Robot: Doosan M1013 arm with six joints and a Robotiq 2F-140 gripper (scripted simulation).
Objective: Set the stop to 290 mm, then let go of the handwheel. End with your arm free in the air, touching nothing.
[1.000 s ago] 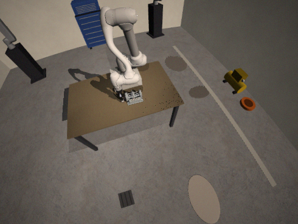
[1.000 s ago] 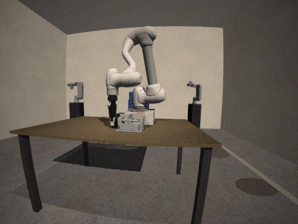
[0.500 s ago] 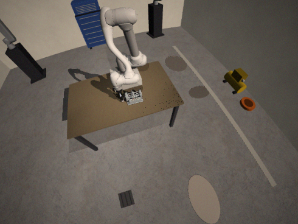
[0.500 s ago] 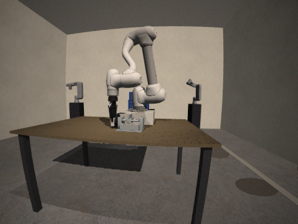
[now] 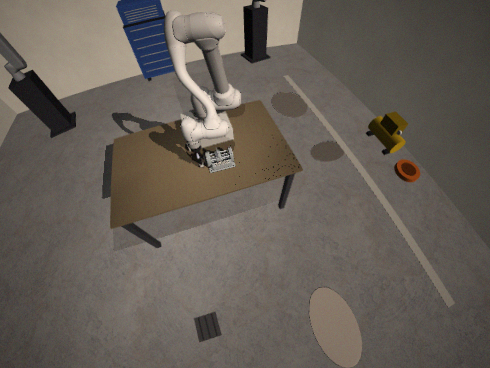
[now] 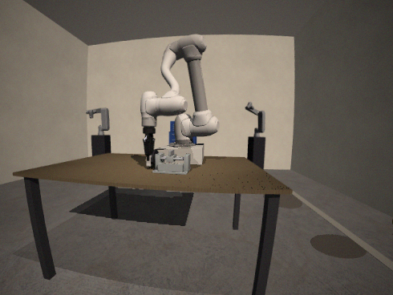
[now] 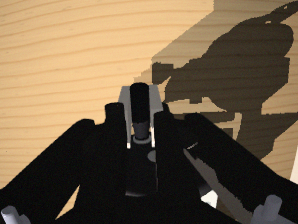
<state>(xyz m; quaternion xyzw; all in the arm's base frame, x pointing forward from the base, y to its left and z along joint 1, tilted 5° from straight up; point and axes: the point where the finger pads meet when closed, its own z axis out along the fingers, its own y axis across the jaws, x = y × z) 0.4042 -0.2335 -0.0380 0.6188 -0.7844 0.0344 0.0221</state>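
Right now the black handwheel handle is 20 mm below my hand. Also, from my hand: grey stop fixture (30 mm ahead, 140 mm to the left, 30 mm above).
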